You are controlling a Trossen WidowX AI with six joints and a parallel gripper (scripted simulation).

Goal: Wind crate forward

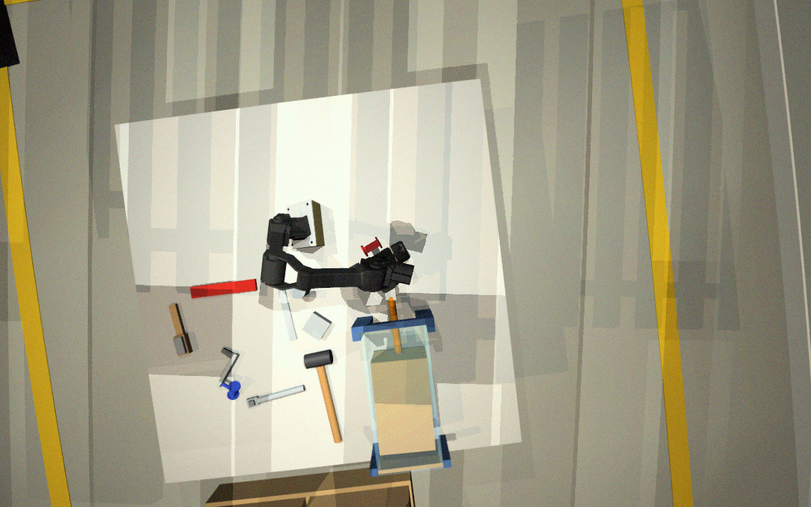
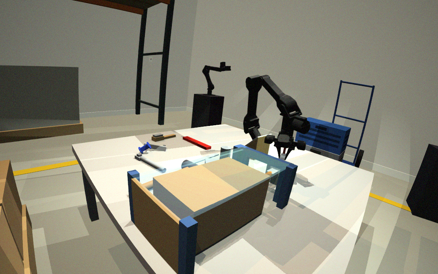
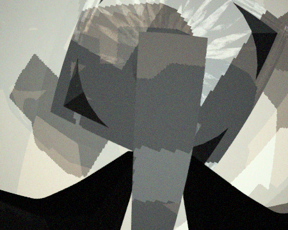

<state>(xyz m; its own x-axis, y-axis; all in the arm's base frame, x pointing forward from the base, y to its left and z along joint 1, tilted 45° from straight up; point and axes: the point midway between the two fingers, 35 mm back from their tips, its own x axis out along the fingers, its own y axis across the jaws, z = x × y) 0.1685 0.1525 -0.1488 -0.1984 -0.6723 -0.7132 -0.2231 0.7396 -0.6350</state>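
Now: gripper tip 20 mm below the red-knobbed winch handle and 10 mm past it. Round my gripper tip: grey block 280 mm to the right, 170 mm ahead, 70 mm below; then winch 60 mm below, 30 mm ahead; then red knob 50 mm behind, 50 mm above, 10 mm to the right.
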